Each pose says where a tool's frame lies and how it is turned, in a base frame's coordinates. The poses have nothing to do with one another.
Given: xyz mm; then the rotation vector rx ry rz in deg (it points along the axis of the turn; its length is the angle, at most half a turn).
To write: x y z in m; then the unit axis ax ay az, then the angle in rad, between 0 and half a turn. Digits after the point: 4 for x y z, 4 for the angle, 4 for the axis.
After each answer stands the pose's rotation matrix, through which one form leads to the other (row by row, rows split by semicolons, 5 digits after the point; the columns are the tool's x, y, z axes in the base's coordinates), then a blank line. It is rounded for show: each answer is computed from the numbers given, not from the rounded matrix.
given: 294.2 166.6 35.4 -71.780 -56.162 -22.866
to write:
0.2942 0.1666 0.0354 -0.7639 -0.5977 -0.2433 1.6400
0.55475 0.73091 -0.39751; 0.24538 0.31279 0.91758; 0.79501 -0.60657 -0.00583

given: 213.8 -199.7 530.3 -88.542 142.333 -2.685
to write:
0.2138 -0.1997 0.5303 -0.5281 0.8490 -0.0160 2.9260
-0.42543 -0.88299 0.19835; -0.88984 0.44808 0.08611; -0.16491 -0.13987 -0.97634

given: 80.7 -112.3 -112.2 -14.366 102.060 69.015
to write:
0.0807 -0.1123 -0.1122 -0.1158 0.8228 0.5564 2.1649
-0.53884 -0.60970 0.58131; 0.31242 0.49621 0.81004; -0.78233 0.61809 -0.07689

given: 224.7 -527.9 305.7 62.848 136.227 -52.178
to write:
0.2247 -0.5279 0.3057 0.3957 0.8576 -0.3285 2.7723
-0.63003 0.77438 0.05840; 0.53722 0.48891 -0.68729; -0.56077 -0.40164 -0.72404

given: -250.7 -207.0 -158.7 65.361 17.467 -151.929
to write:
-0.2507 -0.2070 -0.1587 0.3930 0.1050 -0.9135 2.9027
-0.66708 0.29755 -0.68298; -0.13480 -0.94985 -0.28216; -0.73269 -0.09616 0.67374

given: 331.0 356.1 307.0 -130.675 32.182 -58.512
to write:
0.3310 0.3561 0.3070 -0.8905 0.2193 -0.3987 2.5613
0.61976 -0.13996 0.77221; -0.57721 -0.74797 0.32769; 0.53172 -0.64881 -0.54435

